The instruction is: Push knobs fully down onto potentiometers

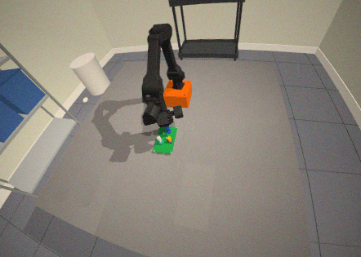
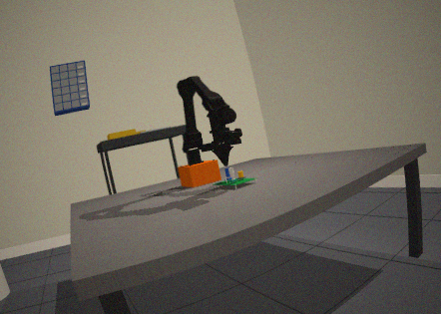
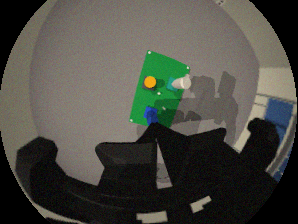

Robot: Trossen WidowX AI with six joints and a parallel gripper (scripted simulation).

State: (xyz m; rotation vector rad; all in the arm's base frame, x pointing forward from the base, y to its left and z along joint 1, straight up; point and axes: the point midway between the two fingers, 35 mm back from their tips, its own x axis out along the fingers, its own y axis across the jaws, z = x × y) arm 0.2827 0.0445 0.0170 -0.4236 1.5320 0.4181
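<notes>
Right now the blue knob is 2 cm below my gripper tip. From my gripper tip the other things lie so: white knob 8 cm ahead, 1 cm to the right, 2 cm below.
</notes>
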